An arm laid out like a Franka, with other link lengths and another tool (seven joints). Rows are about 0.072 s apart.
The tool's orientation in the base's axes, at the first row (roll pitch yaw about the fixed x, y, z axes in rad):
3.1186, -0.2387, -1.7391
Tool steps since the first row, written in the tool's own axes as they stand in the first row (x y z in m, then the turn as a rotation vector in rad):
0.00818, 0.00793, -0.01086, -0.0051, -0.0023, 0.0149
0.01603, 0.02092, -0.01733, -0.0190, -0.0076, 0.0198
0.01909, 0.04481, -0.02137, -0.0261, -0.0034, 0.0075
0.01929, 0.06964, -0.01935, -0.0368, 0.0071, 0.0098
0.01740, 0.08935, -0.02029, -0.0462, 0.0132, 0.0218
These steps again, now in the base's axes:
-0.00846, -0.00398, 0.01266, 0.0022, 0.0011, -0.0157
-0.02213, -0.00777, 0.02109, 0.0093, 0.0123, -0.0239
-0.04590, -0.00564, 0.02627, 0.0071, 0.0227, -0.0135
-0.07051, -0.00201, 0.02491, -0.0016, 0.0342, -0.0181
-0.08955, 0.00342, 0.02582, -0.0068, 0.0415, -0.0318

